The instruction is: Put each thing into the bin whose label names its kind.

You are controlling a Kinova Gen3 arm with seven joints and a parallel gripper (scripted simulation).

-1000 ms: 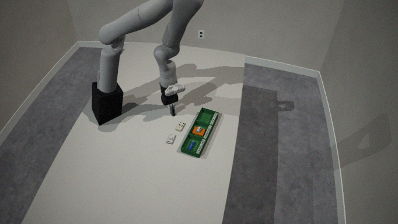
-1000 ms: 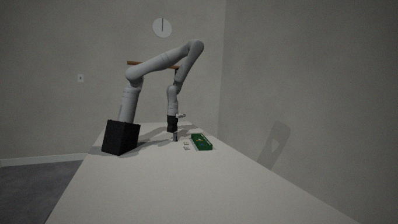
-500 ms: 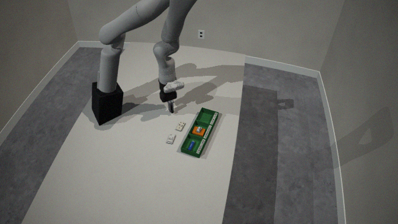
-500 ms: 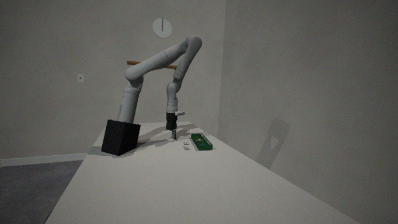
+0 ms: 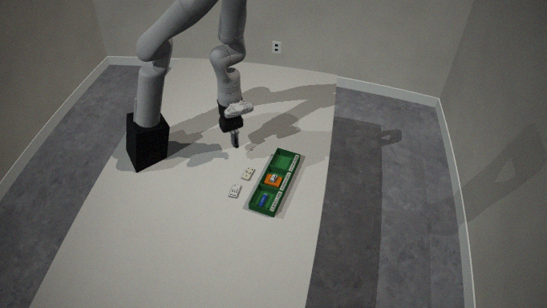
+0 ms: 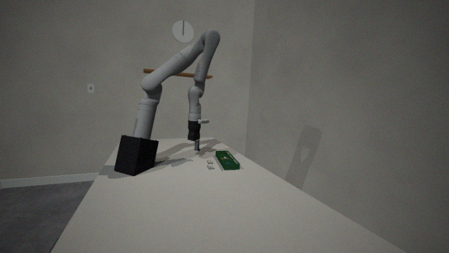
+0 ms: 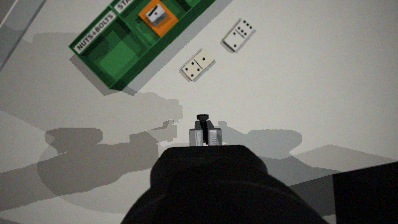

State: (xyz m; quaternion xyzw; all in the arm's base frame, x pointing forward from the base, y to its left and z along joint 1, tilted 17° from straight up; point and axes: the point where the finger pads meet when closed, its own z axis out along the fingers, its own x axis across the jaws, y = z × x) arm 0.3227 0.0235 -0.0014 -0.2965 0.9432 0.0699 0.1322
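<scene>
Now: the grey piece 150 mm ahead of my hand, 90 mm to the right of it and 50 mm below it. Round my hand: black bolt 10 mm to the right, 10 mm below; green three-part bin 160 mm ahead, 100 mm to the right, 60 mm below; orange flat block 150 mm ahead, 100 mm to the right, 60 mm below.
</scene>
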